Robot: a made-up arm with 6 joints.
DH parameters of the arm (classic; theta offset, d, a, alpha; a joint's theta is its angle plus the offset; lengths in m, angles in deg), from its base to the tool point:
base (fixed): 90 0.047 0 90
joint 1: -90 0.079 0.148 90
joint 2: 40.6 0 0.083 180
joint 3: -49.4 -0.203 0.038 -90
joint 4: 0 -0.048 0.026 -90
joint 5: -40.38 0 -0.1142 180
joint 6: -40.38 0.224 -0.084 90
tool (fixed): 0 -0.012 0 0
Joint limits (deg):
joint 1: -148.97..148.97
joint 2: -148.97..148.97
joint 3: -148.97..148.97
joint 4: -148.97..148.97
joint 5: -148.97..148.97
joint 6: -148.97..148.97
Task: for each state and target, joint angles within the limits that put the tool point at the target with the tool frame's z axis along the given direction. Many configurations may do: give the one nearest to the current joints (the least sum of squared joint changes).
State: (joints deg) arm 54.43 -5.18 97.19 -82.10 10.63 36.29
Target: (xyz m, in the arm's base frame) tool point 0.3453 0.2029 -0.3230 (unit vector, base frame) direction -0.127 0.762 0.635
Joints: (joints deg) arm 60.58 -38.78 119.83 -75.11 -11.36 62.31
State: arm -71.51 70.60 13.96 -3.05 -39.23 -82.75
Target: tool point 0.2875 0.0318 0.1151 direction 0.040 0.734 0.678
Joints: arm -66.60 33.46 11.75 40.59 -93.05 -62.50
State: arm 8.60 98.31 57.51 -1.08 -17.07 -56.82
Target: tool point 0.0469 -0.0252 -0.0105 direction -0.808 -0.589 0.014
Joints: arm 16.38 70.04 81.13 -34.14 -7.33 -96.14
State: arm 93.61 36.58 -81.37 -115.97 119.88 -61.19
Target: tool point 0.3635 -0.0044 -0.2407 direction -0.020 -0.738 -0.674
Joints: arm 66.60 62.79 -92.74 -101.64 81.72 -29.66
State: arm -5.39 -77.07 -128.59 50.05 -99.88 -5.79
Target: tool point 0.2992 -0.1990 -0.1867 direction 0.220 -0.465 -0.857
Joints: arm 41.99 -94.19 -95.73 77.06 -130.69 -21.32
